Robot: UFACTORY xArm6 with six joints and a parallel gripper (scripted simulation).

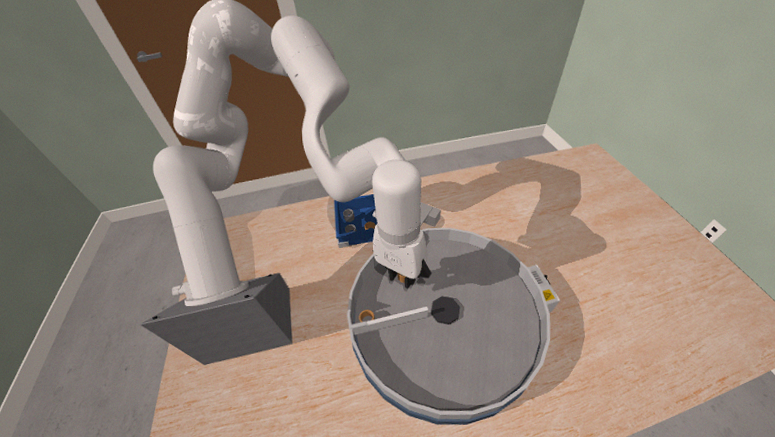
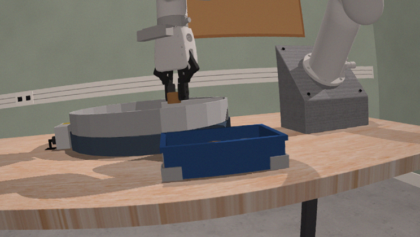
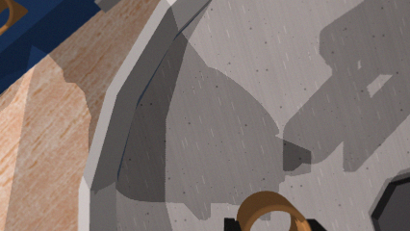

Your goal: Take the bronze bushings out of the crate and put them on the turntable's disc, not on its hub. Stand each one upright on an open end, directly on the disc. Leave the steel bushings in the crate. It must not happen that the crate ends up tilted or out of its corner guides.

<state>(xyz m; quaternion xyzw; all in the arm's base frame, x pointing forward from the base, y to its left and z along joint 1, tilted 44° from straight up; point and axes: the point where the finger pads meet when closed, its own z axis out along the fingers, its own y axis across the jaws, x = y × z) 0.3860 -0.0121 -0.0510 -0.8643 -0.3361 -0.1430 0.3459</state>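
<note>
My gripper is now 270 mm to the right of the blue crate, 90 mm above it and 20 mm past it. From my hand the other things lie so: turntable disc 80 mm to the right, 70 mm ahead, 60 mm below.
</note>
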